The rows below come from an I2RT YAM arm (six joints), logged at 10 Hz.
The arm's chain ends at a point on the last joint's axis. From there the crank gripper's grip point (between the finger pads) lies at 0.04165 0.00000 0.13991 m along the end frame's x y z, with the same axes.
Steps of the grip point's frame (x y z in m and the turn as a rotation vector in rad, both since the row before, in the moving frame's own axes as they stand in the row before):
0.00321, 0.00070, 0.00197, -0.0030, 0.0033, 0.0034
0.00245, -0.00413, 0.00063, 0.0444, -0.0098, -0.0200
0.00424, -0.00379, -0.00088, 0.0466, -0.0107, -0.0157
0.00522, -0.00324, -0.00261, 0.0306, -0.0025, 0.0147
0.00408, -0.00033, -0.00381, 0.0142, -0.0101, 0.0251
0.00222, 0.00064, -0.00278, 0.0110, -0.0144, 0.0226
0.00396, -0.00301, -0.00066, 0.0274, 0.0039, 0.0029
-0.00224, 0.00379, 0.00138, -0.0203, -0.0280, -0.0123
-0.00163, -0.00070, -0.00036, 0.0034, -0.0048, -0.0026
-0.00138, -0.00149, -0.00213, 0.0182, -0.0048, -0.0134
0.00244, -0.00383, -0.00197, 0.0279, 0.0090, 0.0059
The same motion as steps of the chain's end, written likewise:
0.00275, 0.00014, 0.00211, -0.0030, 0.0033, 0.0034
0.00389, 0.00291, 0.00039, 0.0444, -0.0098, -0.0200
0.00580, 0.00338, -0.00115, 0.0466, -0.0107, -0.0157
0.00554, 0.00043, -0.00266, 0.0306, -0.0025, 0.0147
0.00548, 0.00063, -0.00422, 0.0142, -0.0101, 0.0251
0.00423, 0.00126, -0.00336, 0.0110, -0.0144, 0.0226
0.00341, 0.00070, -0.00045, 0.0274, 0.0039, 0.0029
0.00168, 0.00143, 0.00029, -0.0203, -0.0280, -0.0123
-0.00096, -0.00012, -0.00056, 0.0034, -0.0048, -0.0026
-0.00069, 0.00161, -0.00230, 0.0182, -0.0048, -0.0134
0.00117, -0.00018, -0.00154, 0.0279, 0.0090, 0.0059

